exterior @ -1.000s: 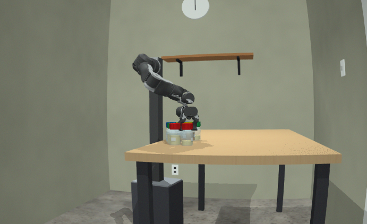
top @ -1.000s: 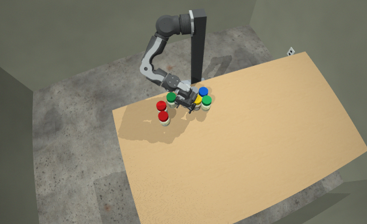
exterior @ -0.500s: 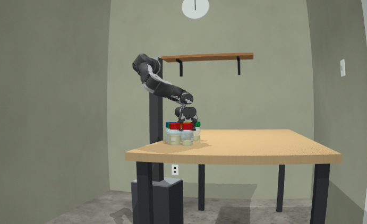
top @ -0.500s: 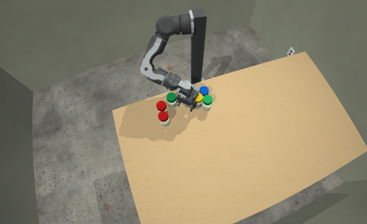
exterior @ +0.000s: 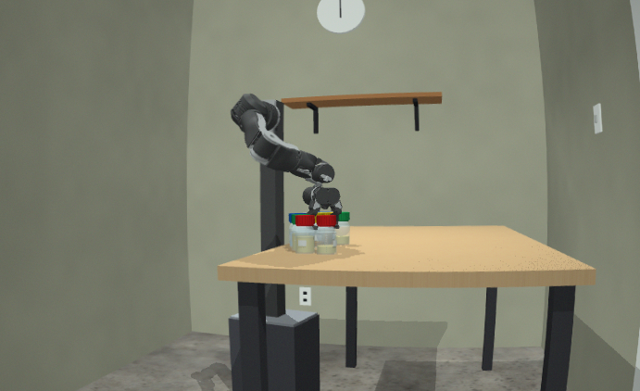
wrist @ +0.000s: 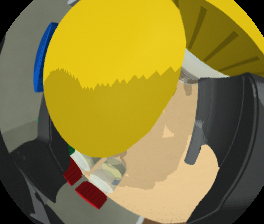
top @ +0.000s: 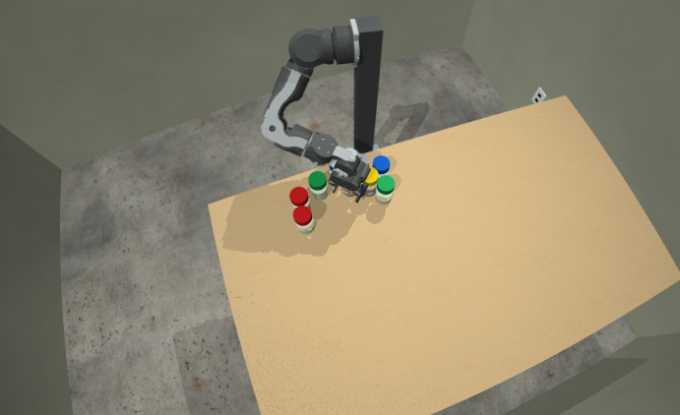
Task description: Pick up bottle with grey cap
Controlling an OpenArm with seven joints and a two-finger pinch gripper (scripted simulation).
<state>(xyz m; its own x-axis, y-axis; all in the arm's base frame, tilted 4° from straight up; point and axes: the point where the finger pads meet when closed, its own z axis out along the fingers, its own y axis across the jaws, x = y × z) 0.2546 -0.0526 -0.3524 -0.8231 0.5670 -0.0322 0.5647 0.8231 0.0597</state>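
Now: the yellow-capped bottle 3 cm behind my hand, 1 cm to the left of it and 1 cm below it. Round my hand: grey-capped bottle: 7 cm behind, 5 cm to the left, 1 cm below; green-capped bottle: 2 cm ahead, 11 cm to the left, 1 cm below; blue-capped bottle: 5 cm behind, 11 cm to the left, 1 cm below.
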